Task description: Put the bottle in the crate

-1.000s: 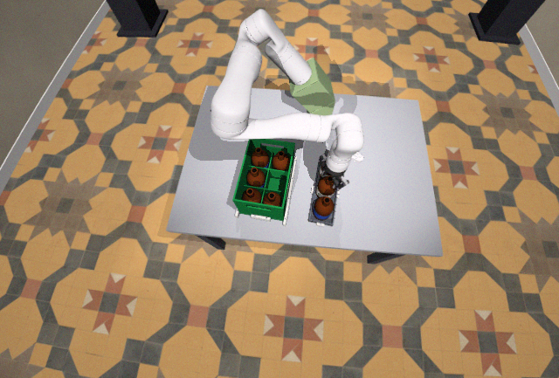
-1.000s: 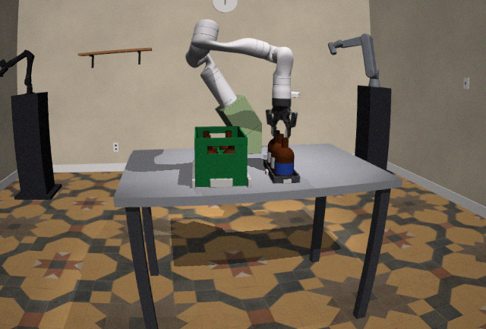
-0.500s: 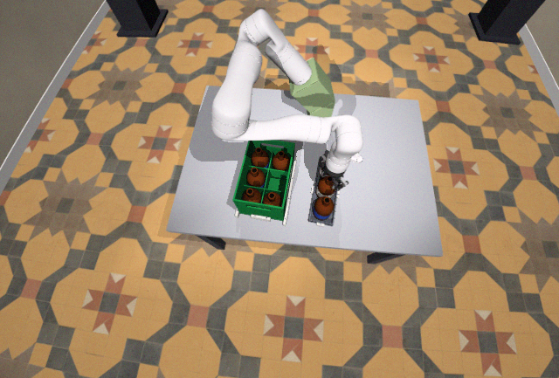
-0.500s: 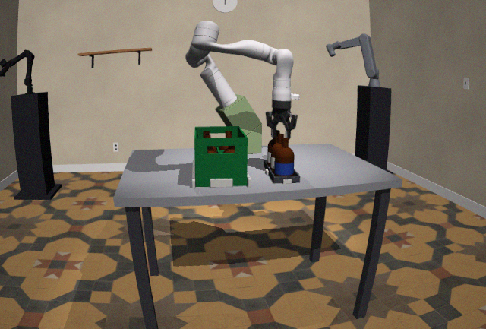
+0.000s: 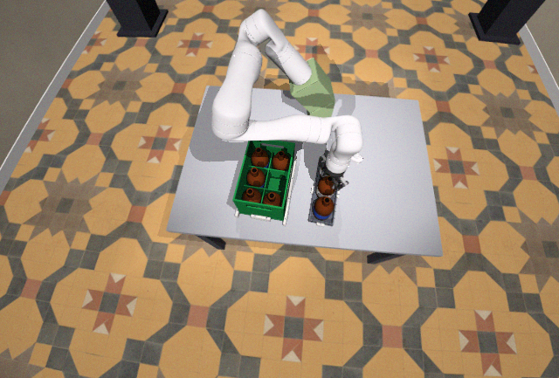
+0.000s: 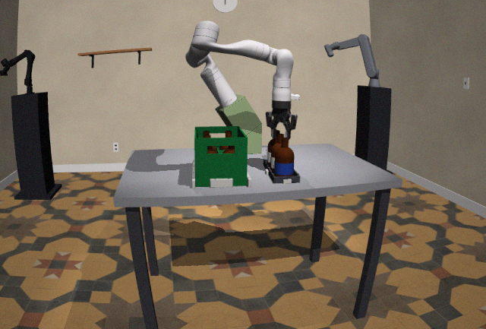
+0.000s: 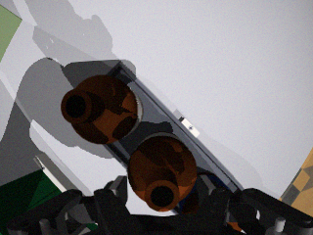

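The brown bottle is 70 mm below my hand. From my hand the other things lie so: tray: 140 mm below; then white-label bottle: 90 mm behind, 10 mm to the left, 70 mm below; then crate: 10 mm behind, 240 mm to the right, 70 mm below.
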